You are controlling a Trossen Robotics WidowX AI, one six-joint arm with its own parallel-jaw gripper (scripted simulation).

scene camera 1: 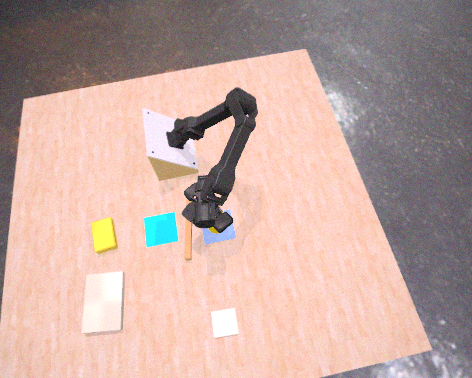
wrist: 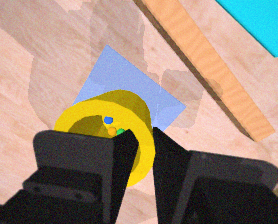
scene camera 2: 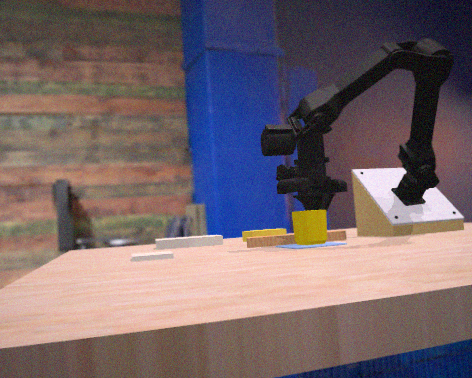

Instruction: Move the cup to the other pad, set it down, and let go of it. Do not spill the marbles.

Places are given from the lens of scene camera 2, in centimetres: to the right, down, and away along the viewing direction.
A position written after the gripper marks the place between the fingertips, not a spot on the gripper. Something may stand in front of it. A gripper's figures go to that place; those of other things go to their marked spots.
gripper [scene camera 2: 316, 227]: 17, 8, 92
yellow cup [scene camera 2: 310, 227]: 15, 8, 86
cream slab [scene camera 2: 197, 241]: -10, 14, 117
wooden bar [scene camera 2: 275, 240]: 9, 12, 98
The marked spots on the yellow cup and the cream slab are 40 cm apart.
